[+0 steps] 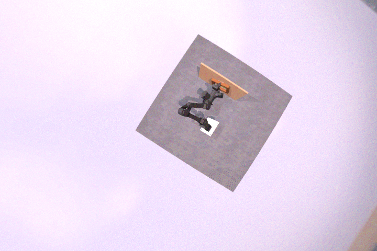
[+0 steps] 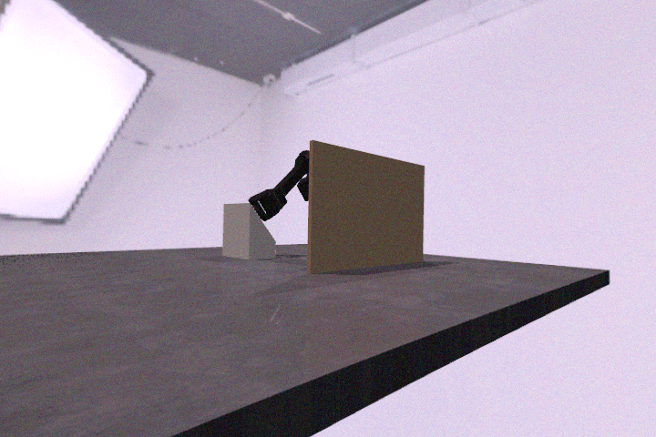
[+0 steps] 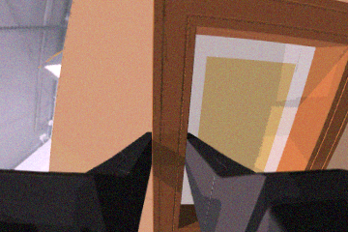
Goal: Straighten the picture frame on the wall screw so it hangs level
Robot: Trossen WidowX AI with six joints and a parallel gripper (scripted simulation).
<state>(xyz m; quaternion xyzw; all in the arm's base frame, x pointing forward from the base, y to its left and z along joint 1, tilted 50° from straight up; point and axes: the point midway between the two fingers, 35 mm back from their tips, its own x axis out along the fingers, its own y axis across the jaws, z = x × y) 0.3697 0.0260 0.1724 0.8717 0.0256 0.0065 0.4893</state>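
Right now my gripper tip is 10 mm short of the picture frame, 10 mm to the left of it and 50 mm above it. The rest, counted from my gripper tip: wall board 20 mm ahead, 70 mm below.
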